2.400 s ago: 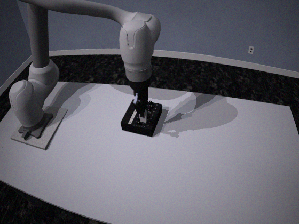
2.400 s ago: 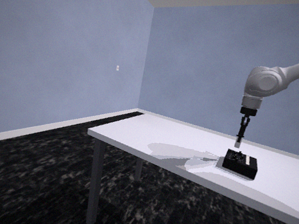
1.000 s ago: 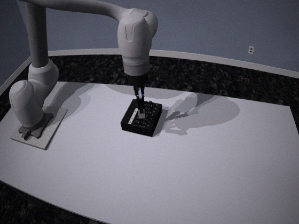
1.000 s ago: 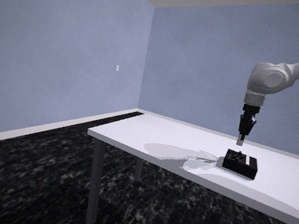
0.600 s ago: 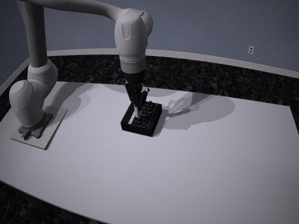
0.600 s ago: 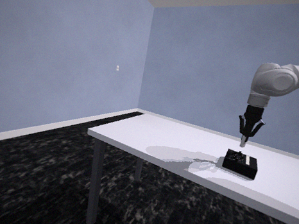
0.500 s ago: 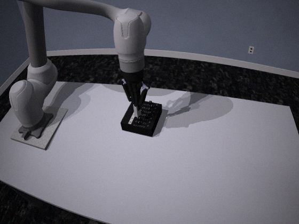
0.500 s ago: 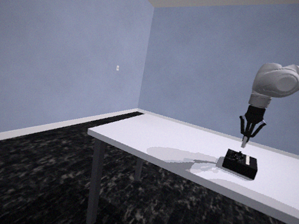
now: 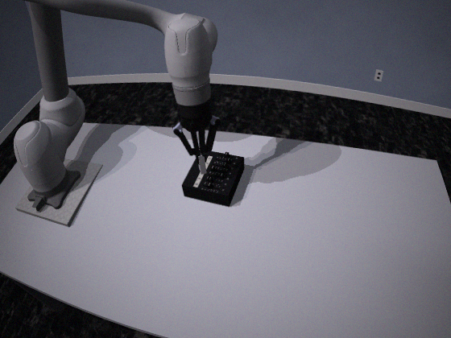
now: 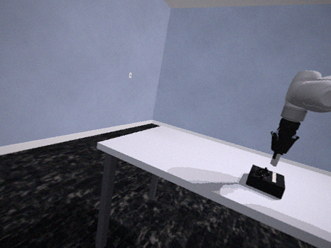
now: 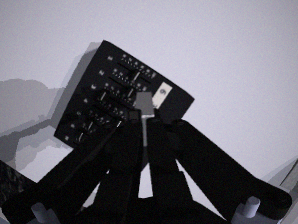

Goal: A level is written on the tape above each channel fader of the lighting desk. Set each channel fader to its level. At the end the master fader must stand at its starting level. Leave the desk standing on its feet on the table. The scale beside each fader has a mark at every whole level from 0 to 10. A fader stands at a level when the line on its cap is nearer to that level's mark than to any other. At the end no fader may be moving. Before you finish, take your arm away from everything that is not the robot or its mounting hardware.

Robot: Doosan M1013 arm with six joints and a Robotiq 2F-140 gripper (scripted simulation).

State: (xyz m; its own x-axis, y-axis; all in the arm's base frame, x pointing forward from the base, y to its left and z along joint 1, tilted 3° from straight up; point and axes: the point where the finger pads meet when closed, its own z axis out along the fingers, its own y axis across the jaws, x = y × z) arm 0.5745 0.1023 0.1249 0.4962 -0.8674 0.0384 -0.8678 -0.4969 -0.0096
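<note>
The master fader lies 11 cm to the left of my hand, 7 cm below it and 4 cm ahead of it.
</note>
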